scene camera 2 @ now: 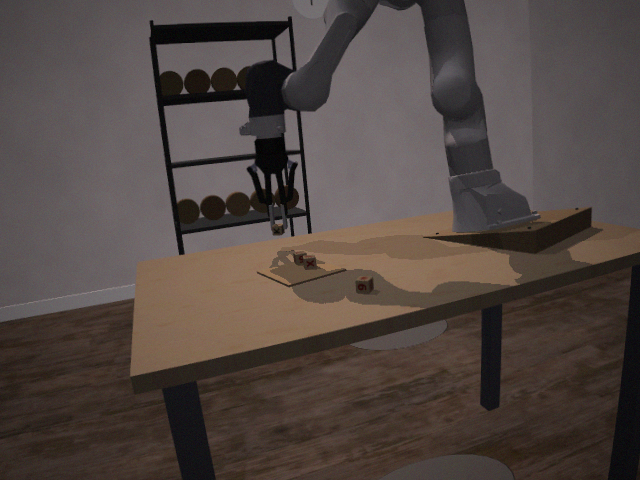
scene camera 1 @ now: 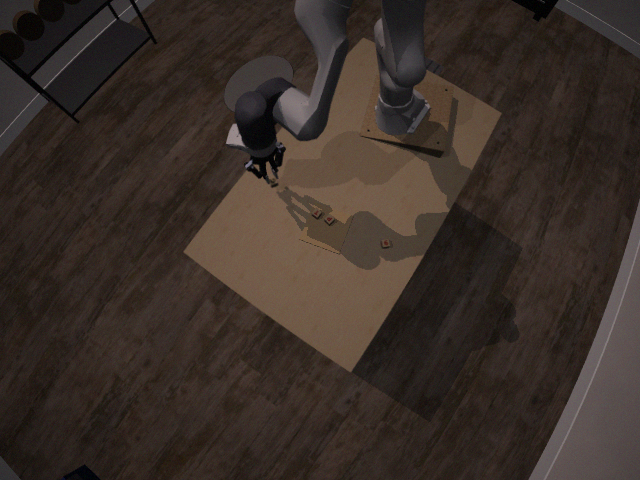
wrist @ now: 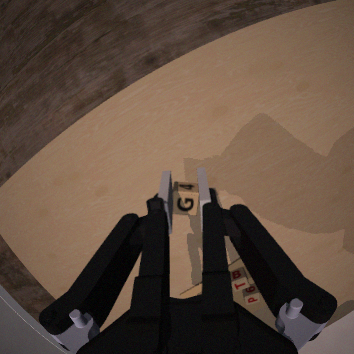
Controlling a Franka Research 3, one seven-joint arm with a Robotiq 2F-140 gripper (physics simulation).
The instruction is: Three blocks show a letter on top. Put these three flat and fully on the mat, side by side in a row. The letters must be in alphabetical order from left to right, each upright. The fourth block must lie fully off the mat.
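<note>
My gripper [scene camera 1: 271,180] [scene camera 2: 278,223] [wrist: 184,181] is shut on a wooden block [scene camera 1: 274,183] [scene camera 2: 278,230] [wrist: 185,204], held above the table near its far edge. In the wrist view it shows a black G on its upper face and a black 4 on a side. Two red-marked blocks stand close together on the mat [scene camera 1: 336,243] [scene camera 2: 289,279] [wrist: 197,291]: one [scene camera 1: 316,213] [scene camera 2: 299,257], the other [scene camera 1: 329,220] [scene camera 2: 309,262]. The wrist view shows red B, T, P and 6 on them. Another red-marked block [scene camera 1: 386,243] [scene camera 2: 363,284] stands off the mat; its top mark is unclear.
The wooden table [scene camera 1: 268,279] [scene camera 2: 206,310] bears the arm's raised base board [scene camera 1: 439,113] [scene camera 2: 537,237] on the right side of scene camera 2's view. A black shelf rack [scene camera 2: 161,113] stands behind the table. The arm's shadow falls over the mat and blocks.
</note>
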